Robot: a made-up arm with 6 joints.
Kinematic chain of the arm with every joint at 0, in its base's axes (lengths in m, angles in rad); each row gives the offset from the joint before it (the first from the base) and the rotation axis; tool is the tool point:
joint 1: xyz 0 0 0.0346 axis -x
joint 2: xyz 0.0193 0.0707 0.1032 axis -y
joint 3: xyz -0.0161 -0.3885 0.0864 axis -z
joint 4: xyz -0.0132 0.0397 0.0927 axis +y
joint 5: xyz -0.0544 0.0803 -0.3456 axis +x
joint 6: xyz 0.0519 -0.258 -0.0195 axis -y
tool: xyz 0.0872 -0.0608 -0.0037
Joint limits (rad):
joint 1: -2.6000..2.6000
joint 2: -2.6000..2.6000
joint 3: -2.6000..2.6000
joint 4: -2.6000..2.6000
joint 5: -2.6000..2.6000
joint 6: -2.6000..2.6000
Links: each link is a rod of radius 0.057 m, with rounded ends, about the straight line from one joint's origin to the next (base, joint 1, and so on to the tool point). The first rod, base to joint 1, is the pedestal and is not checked.
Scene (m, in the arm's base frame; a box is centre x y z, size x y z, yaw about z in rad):
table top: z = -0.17
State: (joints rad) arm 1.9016 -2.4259 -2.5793 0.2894 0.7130 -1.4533
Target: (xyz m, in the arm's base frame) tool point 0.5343 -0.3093 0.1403
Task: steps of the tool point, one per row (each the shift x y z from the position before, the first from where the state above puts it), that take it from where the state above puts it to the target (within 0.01 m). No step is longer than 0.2 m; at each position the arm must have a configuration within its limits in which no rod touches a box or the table.
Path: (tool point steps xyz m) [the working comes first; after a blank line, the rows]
Joints at the target: 2.2119 -2.6000 -2.0663 -2.2693 0.8559 -1.1679
Straight joint move there: touches the table top.

1: 0.1145 0.0876 -0.1045
2: 0.1545 0.0469 -0.0861
3: 0.1765 -0.0035 -0.0649
4: 0.1783 -0.0579 -0.0442
5: 0.1602 -0.1098 -0.0258
6: 0.1250 -0.1534 -0.0111
7: 0.0772 -0.1836 0.0007
8: -0.0098 -0.1429 -0.0202
9: -0.0211 -0.1333 0.0675
10: -0.0278 -0.0792 0.1411

